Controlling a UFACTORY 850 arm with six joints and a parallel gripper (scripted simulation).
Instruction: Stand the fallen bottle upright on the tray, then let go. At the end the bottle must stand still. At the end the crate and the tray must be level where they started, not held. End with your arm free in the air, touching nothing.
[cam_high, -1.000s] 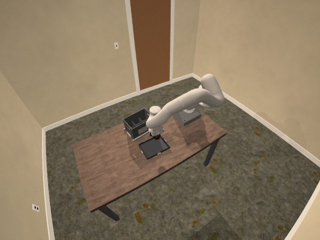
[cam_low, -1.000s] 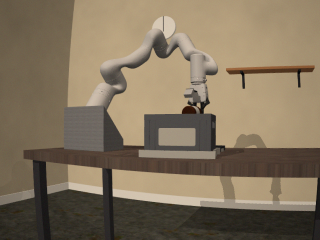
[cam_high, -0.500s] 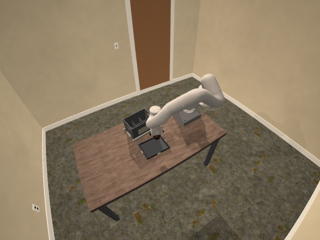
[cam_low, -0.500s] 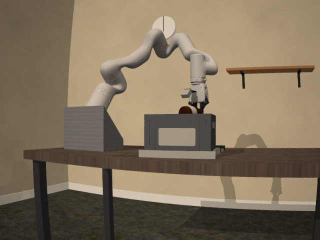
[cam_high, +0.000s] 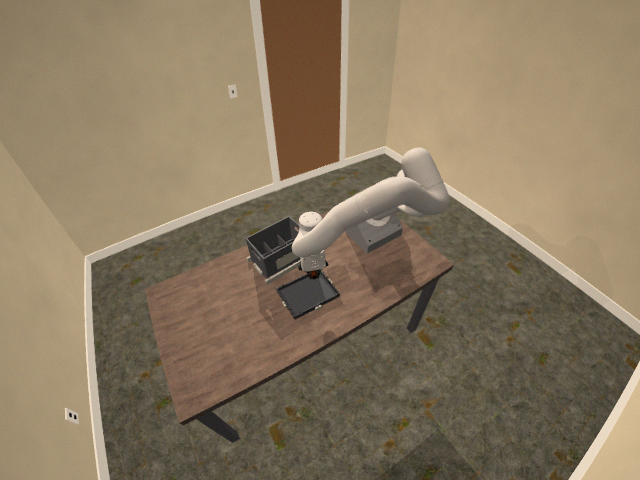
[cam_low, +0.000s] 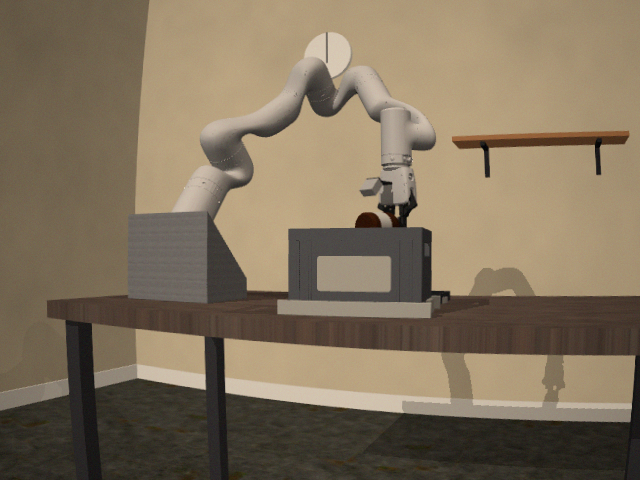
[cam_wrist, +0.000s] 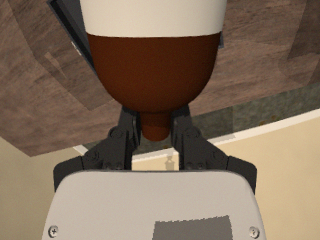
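The brown bottle lies 50 mm to the right of my hand, 30 mm behind it and 10 mm below it. From my hand the other things lie so: grey crate 330 mm to the right, 120 mm below, 20 mm behind; dark tray 190 mm below, 50 mm to the right, 10 mm ahead.
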